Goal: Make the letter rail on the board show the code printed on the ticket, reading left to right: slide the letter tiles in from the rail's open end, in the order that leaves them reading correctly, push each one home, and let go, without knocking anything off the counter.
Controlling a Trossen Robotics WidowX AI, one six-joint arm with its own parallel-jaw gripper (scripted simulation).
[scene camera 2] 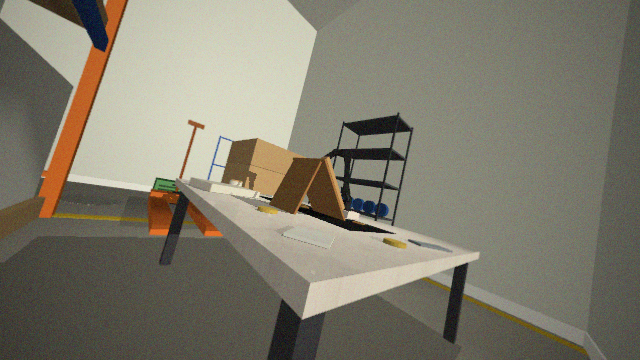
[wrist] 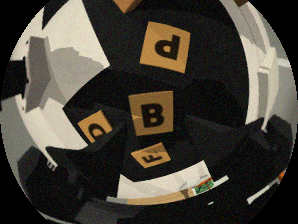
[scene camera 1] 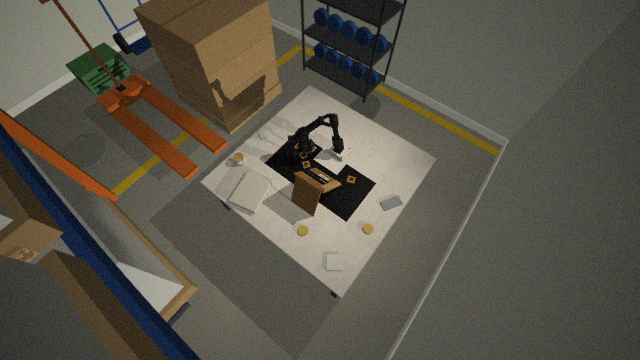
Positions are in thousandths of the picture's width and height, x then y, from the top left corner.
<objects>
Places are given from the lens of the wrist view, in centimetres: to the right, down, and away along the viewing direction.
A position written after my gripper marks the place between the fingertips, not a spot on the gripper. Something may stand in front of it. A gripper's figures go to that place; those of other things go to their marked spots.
my gripper (wrist: 525,547): 1, 1, 10
black mat (wrist: 723,386): 10, -4, 10
</objects>
